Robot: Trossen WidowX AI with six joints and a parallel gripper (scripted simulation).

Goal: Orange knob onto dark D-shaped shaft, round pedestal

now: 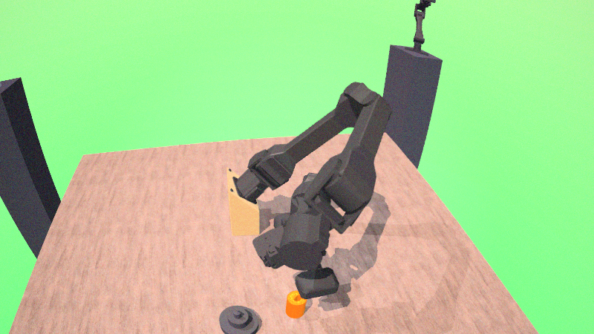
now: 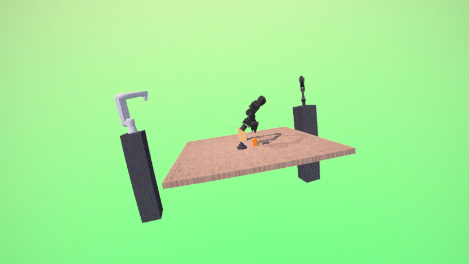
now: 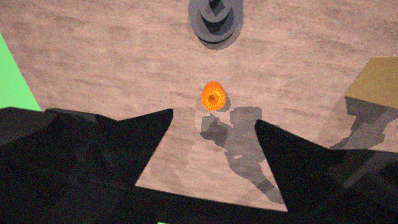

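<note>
The orange knob is 100 mm below my gripper tip. From my gripper tip the other things lie so: dark round pedestal: 130 mm to the right, 90 mm below.
</note>
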